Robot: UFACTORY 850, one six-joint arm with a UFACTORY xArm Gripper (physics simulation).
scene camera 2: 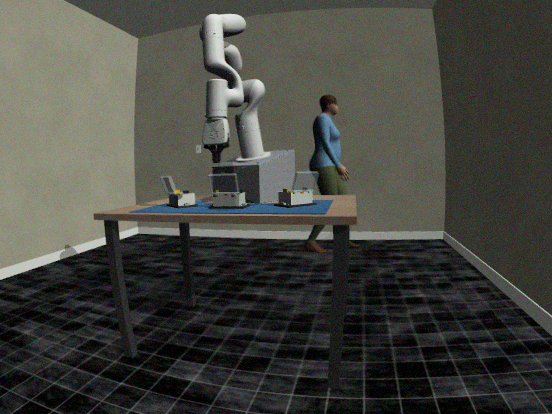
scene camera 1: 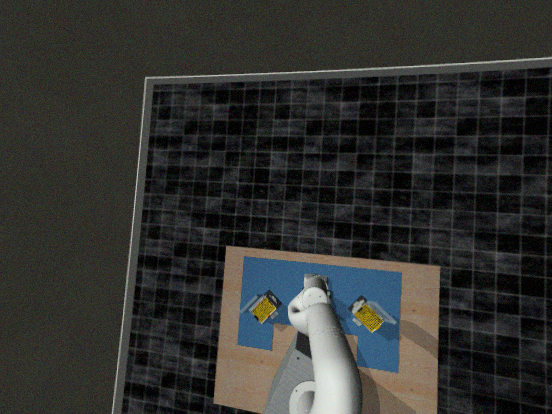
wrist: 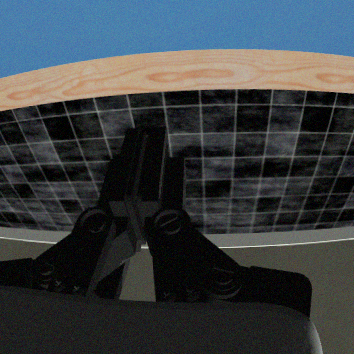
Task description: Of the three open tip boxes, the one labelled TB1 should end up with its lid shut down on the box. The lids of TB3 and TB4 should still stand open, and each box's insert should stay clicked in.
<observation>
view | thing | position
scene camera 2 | blue mat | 322,206
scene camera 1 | blue mat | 379,350
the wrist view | gripper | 151,152
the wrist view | blue mat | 41,41
</observation>
